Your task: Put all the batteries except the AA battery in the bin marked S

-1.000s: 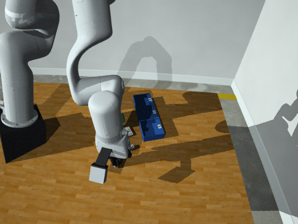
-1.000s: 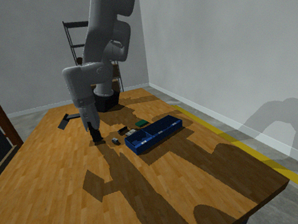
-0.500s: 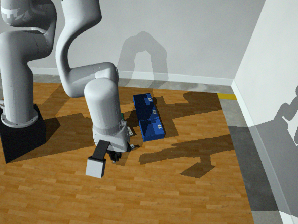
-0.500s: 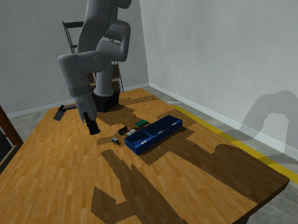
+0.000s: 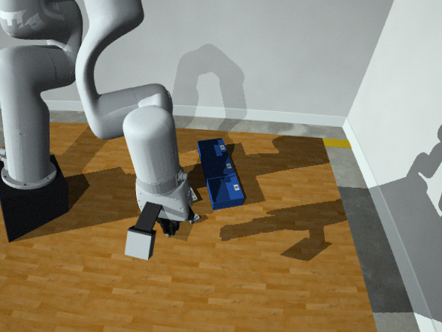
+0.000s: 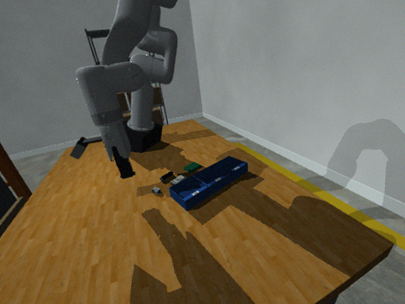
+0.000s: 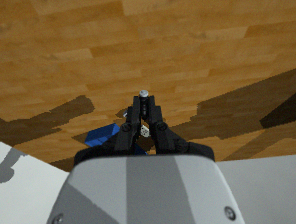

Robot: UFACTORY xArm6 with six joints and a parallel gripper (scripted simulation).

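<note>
The long blue bin lies 24 cm to the left of my hand, 7 cm below it and 6 cm ahead of it. From my hand the other things lie so: grey-white block 7 cm to the left, 7 cm below, 3 cm ahead; white domino 15 cm to the left, 8 cm below; green block 21 cm to the left, 8 cm below, 6 cm behind.
</note>
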